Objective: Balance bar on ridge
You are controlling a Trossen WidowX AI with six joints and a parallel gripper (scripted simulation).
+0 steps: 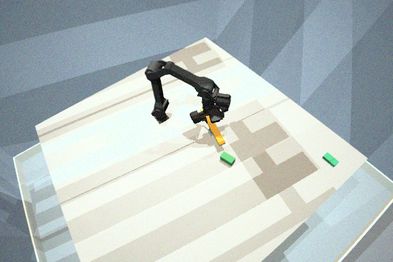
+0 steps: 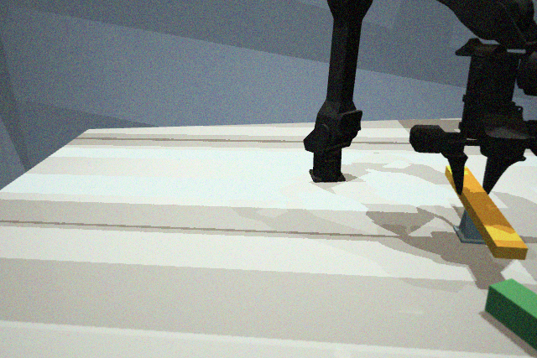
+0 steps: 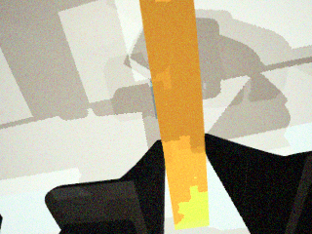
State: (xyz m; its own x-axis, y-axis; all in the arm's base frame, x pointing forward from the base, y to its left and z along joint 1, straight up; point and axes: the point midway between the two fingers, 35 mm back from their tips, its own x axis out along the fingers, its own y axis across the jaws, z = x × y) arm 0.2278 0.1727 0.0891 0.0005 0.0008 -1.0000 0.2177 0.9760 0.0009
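The orange-yellow bar is 3 cm ahead of my gripper tip and 1 cm to the right of it.
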